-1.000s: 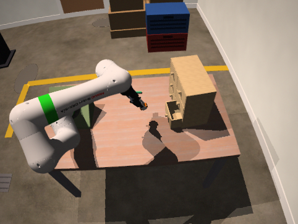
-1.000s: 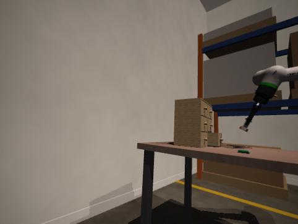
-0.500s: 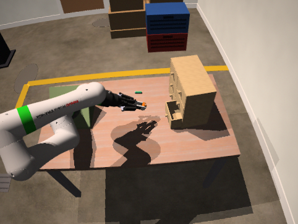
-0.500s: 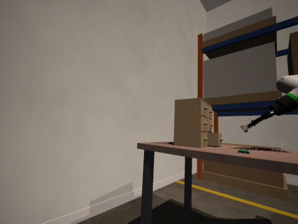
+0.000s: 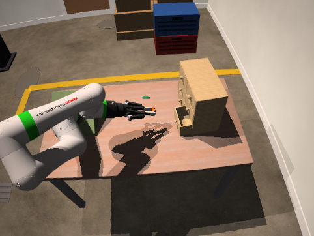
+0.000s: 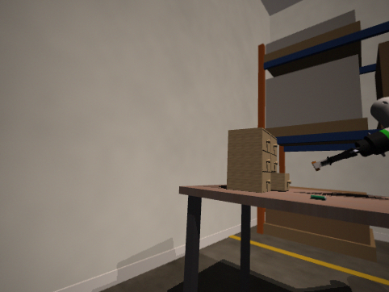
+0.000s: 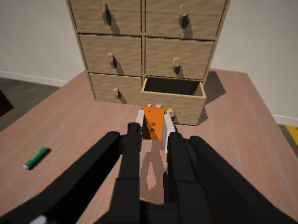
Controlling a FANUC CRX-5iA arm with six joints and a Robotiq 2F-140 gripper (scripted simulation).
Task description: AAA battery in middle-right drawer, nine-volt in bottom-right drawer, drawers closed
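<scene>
The dark item is 29 cm ahead of my hand, 1 cm to the left of it and 3 cm below it. Also, from my hand: orange nine-volt battery 3 cm ahead; green AAA battery 1 cm behind, 24 cm to the left, 14 cm below.
</scene>
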